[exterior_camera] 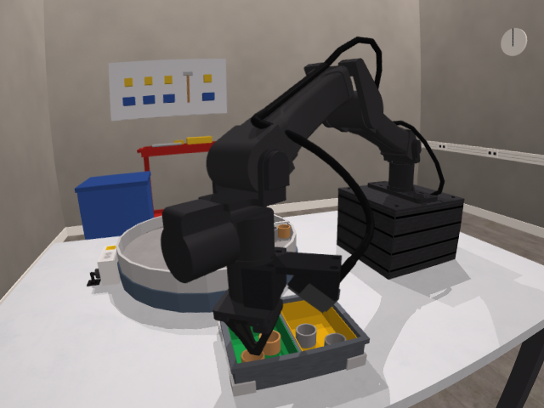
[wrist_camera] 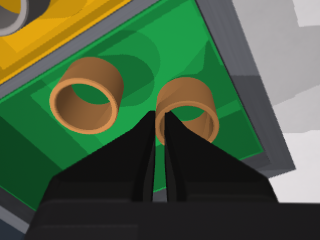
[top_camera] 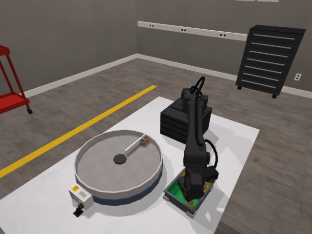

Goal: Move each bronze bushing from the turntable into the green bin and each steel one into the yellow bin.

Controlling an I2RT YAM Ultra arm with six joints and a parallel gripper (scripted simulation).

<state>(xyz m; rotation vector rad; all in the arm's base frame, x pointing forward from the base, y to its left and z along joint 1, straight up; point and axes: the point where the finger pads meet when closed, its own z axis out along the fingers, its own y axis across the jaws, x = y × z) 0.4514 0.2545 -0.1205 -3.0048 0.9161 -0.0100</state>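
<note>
My hand is 20 mm to the left of the green bin, 20 mm above it and 10 mm past it. Round my hand: dark grey tray (60 mm behind, 20 mm to the right, 10 mm below); turntable (370 mm to the right, 20 mm above, 10 mm ahead); yellow bin (100 mm behind, 20 mm to the right, 20 mm below).
</note>
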